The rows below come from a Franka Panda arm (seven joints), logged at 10 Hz.
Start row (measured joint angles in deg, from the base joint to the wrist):
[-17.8 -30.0 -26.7 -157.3 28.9 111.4 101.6]
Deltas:
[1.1 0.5 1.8 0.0 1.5 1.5 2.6]
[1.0 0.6 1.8 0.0 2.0 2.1 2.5]
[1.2 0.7 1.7 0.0 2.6 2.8 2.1]
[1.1 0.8 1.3 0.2 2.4 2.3 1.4]
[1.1 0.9 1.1 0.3 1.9 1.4 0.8]
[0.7 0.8 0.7 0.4 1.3 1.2 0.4]
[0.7 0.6 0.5 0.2 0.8 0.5 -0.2]
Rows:
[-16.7 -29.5 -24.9 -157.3 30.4 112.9 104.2]
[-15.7 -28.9 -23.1 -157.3 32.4 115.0 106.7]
[-14.5 -28.2 -21.4 -157.3 35.0 117.8 108.8]
[-13.4 -27.4 -20.1 -157.1 37.4 120.1 110.2]
[-12.3 -26.5 -19.0 -156.8 39.3 121.5 111.0]
[-11.6 -25.7 -18.3 -156.4 40.6 122.7 111.4]
[-10.9 -25.1 -17.8 -156.2 41.4 123.2 111.2]

